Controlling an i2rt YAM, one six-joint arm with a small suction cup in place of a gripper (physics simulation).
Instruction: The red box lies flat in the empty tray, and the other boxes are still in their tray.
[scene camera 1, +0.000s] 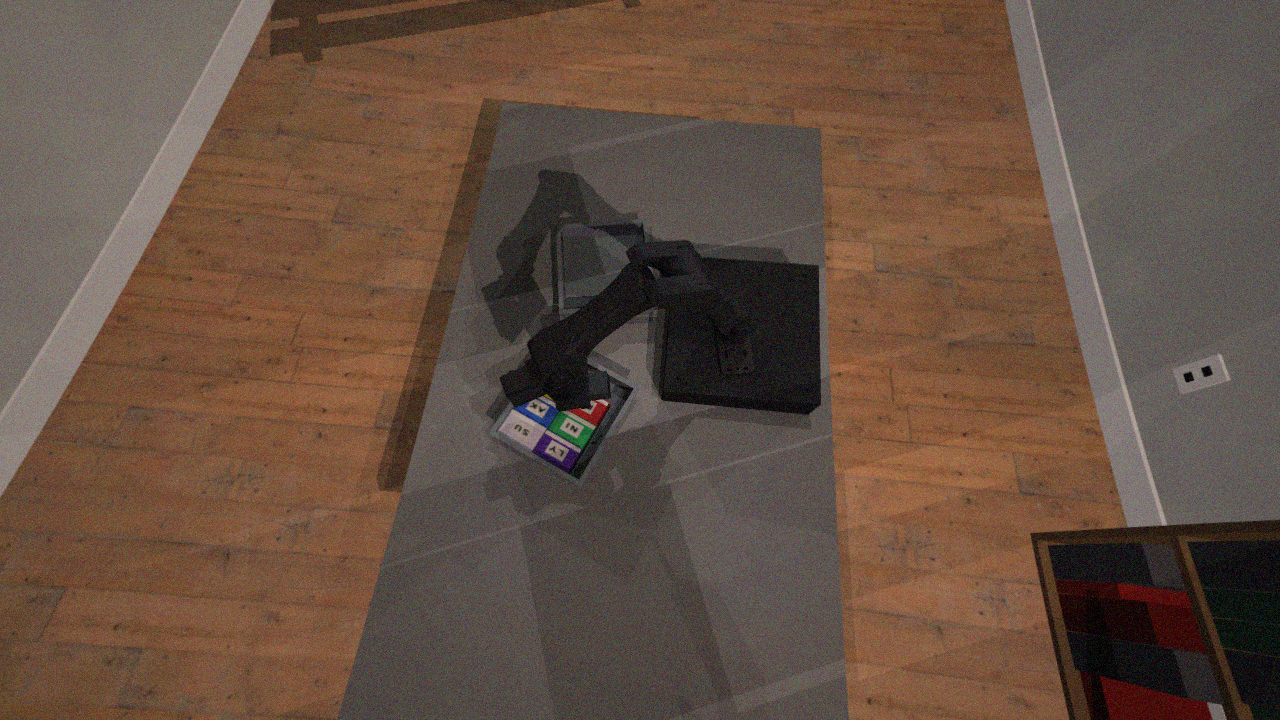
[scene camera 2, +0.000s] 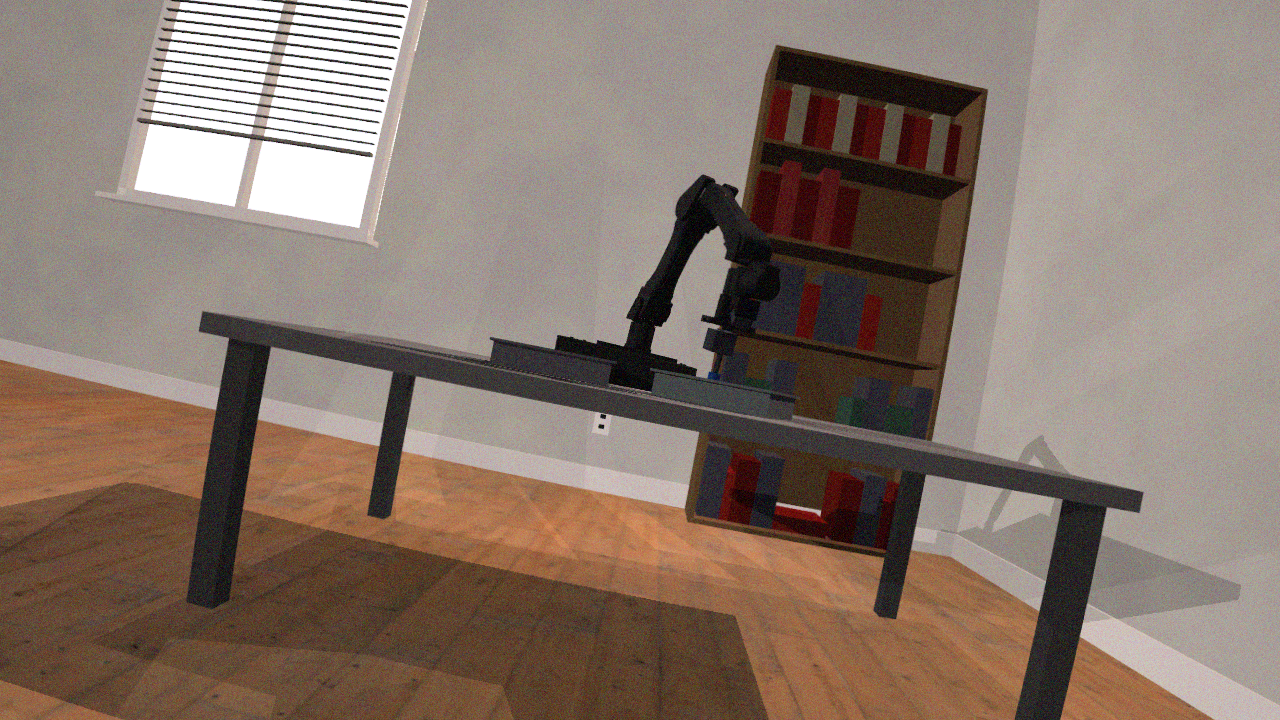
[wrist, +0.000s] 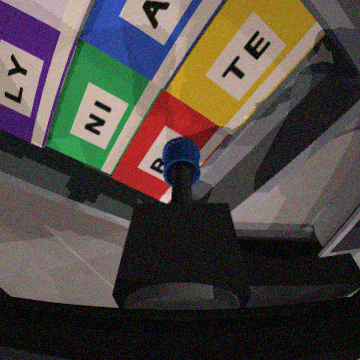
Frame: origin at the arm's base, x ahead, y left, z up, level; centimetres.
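Seen in the pictures: hand, tool point: (wrist: 181, 148); arm's base, link origin: (scene camera 1: 731, 331) (scene camera 2: 636, 353).
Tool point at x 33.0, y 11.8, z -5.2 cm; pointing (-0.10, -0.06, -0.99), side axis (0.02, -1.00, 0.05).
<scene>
Offsets run from my tool point to a thing's top centre.
The red box {dy +1.2, dx -0.1, dz +1.3 cm} (wrist: 141, 169) (scene camera 1: 595, 412) lies flat in the filled tray {dy +2.4, dx +4.0, dz +2.1 cm} (scene camera 1: 619, 410) (scene camera 2: 716, 392), at the corner nearest the arm. My blue suction cup (wrist: 181, 157) (scene camera 2: 715, 367) sits down on the red box's white label, with the box still in place among the others. The green box {dy +6.1, dx +3.0, dz +0.5 cm} (wrist: 96, 107) (scene camera 1: 570, 427), the yellow box {dy -3.6, dx +7.1, dz +1.1 cm} (wrist: 232, 61), the blue box {dy +1.2, dx +10.2, dz +0.8 cm} (wrist: 136, 46) (scene camera 1: 539, 407) and the purple box {dy +10.9, dx +6.2, dz +0.9 cm} (wrist: 21, 78) (scene camera 1: 556, 450) lie around it. The empty tray {dy -32.9, dx -6.0, dz +2.1 cm} (scene camera 1: 557, 269) (scene camera 2: 546, 357) stands behind, partly hidden by the arm (scene camera 1: 609, 309).
The arm's dark base plate (scene camera 1: 743, 330) lies to the right of both trays on the grey table (scene camera 1: 626, 582) (scene camera 2: 357, 345). A white box {dy +6.0, dx +13.4, dz +1.4 cm} (scene camera 1: 520, 427) fills the tray's left corner. A bookshelf (scene camera 2: 970, 223) stands behind the table.
</scene>
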